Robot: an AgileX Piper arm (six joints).
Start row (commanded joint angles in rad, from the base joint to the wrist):
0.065, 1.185, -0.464, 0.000, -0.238, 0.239
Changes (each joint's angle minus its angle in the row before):
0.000, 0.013, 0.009, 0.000, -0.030, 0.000
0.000, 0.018, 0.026, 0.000, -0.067, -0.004
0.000, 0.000, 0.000, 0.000, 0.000, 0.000
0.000, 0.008, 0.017, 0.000, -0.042, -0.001
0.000, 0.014, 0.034, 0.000, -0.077, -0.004
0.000, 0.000, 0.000, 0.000, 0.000, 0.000
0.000, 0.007, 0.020, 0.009, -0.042, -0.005
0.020, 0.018, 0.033, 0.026, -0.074, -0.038
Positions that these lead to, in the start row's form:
0.065, 1.198, -0.455, 0.000, -0.268, 0.239
0.065, 1.216, -0.429, 0.000, -0.335, 0.235
0.065, 1.216, -0.429, 0.000, -0.335, 0.235
0.065, 1.224, -0.412, 0.000, -0.377, 0.234
0.065, 1.238, -0.378, 0.000, -0.454, 0.230
0.065, 1.238, -0.378, 0.000, -0.454, 0.230
0.065, 1.245, -0.358, 0.009, -0.496, 0.225
0.085, 1.263, -0.325, 0.035, -0.570, 0.187

